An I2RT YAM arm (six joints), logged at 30 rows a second.
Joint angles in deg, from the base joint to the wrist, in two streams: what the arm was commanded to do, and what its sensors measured. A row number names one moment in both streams.
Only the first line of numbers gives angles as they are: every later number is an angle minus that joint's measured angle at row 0.
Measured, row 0:
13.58 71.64 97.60 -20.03 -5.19 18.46
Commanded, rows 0 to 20:
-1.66 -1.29 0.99 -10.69 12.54 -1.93
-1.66 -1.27 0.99 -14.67 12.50 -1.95
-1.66 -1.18 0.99 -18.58 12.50 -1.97
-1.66 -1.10 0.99 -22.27 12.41 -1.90
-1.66 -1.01 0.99 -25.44 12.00 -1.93
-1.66 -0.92 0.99 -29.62 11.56 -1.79
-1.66 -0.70 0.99 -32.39 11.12 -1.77
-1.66 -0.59 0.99 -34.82 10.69 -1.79
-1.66 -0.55 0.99 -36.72 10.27 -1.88
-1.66 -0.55 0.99 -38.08 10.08 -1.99
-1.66 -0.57 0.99 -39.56 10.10 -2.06
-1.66 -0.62 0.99 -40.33 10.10 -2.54
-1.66 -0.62 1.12 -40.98 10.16 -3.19
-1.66 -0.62 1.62 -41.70 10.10 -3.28
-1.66 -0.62 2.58 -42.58 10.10 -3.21
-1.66 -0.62 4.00 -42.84 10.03 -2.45
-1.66 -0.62 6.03 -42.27 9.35 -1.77
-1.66 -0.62 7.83 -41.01 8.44 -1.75
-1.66 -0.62 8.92 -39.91 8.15 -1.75
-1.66 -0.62 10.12 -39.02 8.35 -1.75
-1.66 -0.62 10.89 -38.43 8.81 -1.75
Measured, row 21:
-0.19 -0.55 6.84 -40.04 2.91 -0.79
